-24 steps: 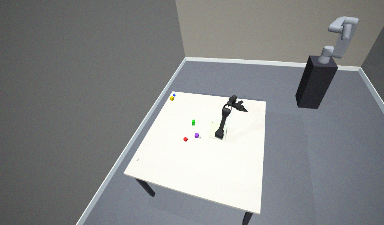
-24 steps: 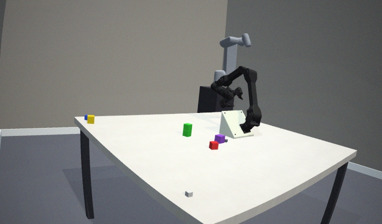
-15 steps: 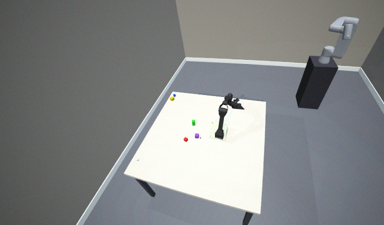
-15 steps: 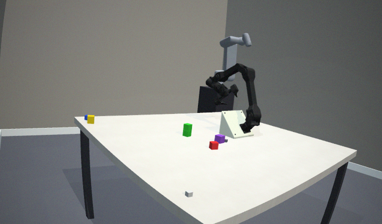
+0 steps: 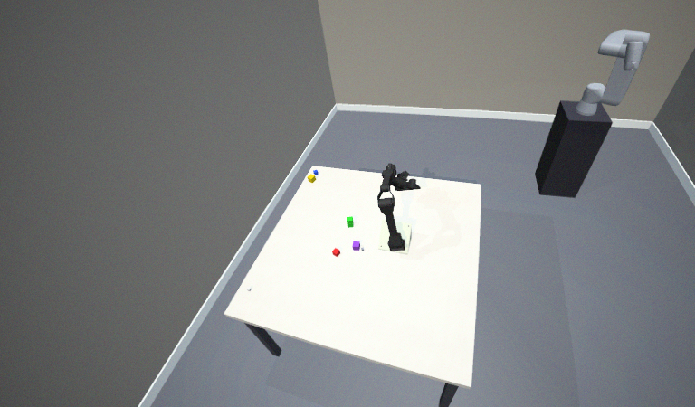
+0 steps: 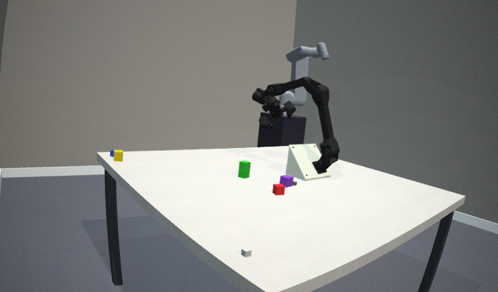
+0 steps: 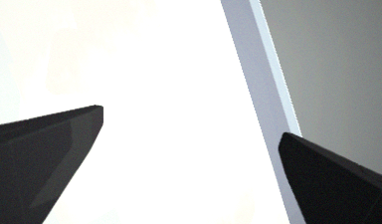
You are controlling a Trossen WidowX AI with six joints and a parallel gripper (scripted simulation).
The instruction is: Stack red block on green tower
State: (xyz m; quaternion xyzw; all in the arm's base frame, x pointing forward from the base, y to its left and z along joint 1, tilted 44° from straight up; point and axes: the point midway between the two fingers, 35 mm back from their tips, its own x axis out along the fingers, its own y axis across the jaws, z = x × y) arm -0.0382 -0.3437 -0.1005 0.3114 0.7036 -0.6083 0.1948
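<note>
Right now my gripper tip is 420 mm short of the red block, 430 mm to the right of it and 180 mm above it. From my gripper tip the other things lie so: purple block (310 mm ahead, 370 mm to the left, 170 mm below); then blue block (810 mm ahead, 270 mm to the right, 180 mm below); then yellow block (810 mm ahead, 190 mm to the right, 170 mm below).
</note>
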